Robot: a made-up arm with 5 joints.
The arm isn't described. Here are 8 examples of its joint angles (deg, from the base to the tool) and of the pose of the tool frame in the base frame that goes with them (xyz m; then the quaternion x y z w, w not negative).
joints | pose
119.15 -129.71 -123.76 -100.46 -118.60 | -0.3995 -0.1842 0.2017 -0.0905 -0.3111 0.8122 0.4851
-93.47 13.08 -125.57 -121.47 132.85 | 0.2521 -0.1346 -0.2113 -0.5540 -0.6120 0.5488 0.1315
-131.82 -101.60 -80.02 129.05 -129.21 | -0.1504 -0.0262 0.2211 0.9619 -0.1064 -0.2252 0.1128
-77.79 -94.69 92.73 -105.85 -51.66 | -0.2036 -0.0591 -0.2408 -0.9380 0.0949 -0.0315 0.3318
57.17 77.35 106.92 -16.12 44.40 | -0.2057 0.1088 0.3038 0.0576 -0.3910 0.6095 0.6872
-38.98 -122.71 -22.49 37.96 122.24 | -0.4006 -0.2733 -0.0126 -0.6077 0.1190 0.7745 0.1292
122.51 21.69 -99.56 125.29 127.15 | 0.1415 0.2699 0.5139 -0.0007 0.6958 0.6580 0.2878
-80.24 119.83 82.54 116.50 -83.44 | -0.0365 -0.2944 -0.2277 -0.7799 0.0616 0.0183 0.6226
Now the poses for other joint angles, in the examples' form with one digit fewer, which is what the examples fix.
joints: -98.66 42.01 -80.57 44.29 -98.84
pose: 0.050 -0.175 0.275 0.635 -0.482 -0.482 0.364
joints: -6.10 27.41 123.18 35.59 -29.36
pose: 0.344 -0.421 0.248 0.961 0.162 0.025 0.222
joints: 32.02 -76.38 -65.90 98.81 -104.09
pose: 0.071 0.043 0.047 -0.141 -0.257 -0.117 0.949
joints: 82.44 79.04 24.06 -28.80 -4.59
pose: -0.121 0.071 0.116 -0.438 -0.249 0.672 0.543
